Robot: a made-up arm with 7 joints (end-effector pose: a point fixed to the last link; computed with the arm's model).
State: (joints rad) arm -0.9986 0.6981 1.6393 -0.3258 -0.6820 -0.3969 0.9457
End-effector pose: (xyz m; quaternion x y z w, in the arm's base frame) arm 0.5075 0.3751 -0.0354 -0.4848 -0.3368 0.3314 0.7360
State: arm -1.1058 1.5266 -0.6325 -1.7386 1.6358 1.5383 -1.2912
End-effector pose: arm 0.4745 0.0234 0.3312 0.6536 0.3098 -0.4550 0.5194
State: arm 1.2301 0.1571 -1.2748 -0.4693 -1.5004 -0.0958 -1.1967
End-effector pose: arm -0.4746 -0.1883 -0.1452 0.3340 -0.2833 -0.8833 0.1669
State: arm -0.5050 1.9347 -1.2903 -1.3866 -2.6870 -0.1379 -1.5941
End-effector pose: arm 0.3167 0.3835 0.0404 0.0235 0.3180 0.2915 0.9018
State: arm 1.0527 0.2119 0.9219 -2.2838 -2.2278 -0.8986 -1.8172
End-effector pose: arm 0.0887 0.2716 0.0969 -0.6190 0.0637 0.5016 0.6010
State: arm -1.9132 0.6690 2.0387 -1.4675 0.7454 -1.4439 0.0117
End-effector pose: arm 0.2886 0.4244 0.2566 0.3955 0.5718 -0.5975 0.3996
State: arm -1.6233 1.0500 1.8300 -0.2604 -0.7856 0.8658 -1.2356
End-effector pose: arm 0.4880 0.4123 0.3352 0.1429 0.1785 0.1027 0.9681
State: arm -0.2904 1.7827 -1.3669 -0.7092 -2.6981 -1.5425 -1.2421
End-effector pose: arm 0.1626 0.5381 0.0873 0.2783 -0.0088 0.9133 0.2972
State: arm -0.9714 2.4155 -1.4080 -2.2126 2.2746 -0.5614 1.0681
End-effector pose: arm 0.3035 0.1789 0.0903 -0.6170 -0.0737 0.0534 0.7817
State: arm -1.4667 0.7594 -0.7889 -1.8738 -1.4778 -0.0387 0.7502
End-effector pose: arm 0.2812 -0.2769 0.4302 0.6446 -0.6744 -0.0986 0.3462
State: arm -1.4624 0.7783 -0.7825 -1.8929 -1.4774 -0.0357 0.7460
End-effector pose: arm 0.2773 -0.2727 0.4311 0.6458 -0.6765 -0.0923 0.3418
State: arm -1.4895 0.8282 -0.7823 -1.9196 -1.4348 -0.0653 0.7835
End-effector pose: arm 0.2699 -0.2674 0.4395 0.6464 -0.6741 -0.1147 0.3386
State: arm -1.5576 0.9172 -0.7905 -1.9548 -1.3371 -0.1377 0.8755
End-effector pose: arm 0.2575 -0.2608 0.4570 0.6472 -0.6607 -0.1734 0.3384
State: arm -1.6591 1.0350 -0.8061 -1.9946 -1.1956 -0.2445 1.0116
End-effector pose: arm 0.2400 -0.2532 0.4802 0.6480 -0.6287 -0.2572 0.3444
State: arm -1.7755 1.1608 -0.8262 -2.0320 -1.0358 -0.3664 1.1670
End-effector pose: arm 0.2199 -0.2443 0.5035 0.6470 -0.5778 -0.3448 0.3587
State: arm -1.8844 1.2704 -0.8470 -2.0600 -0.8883 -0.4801 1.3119
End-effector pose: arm 0.2009 -0.2350 0.5225 0.6415 -0.5203 -0.4177 0.3786
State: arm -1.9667 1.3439 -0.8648 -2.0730 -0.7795 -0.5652 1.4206
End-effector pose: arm 0.1870 -0.2273 0.5356 0.6326 -0.4731 -0.4671 0.3972
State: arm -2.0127 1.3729 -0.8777 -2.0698 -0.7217 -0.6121 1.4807
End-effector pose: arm 0.1811 -0.2238 0.5433 0.6242 -0.4463 -0.4936 0.4093
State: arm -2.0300 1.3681 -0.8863 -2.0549 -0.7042 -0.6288 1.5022
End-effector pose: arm 0.1819 -0.2242 0.5474 0.6183 -0.4369 -0.5045 0.4150
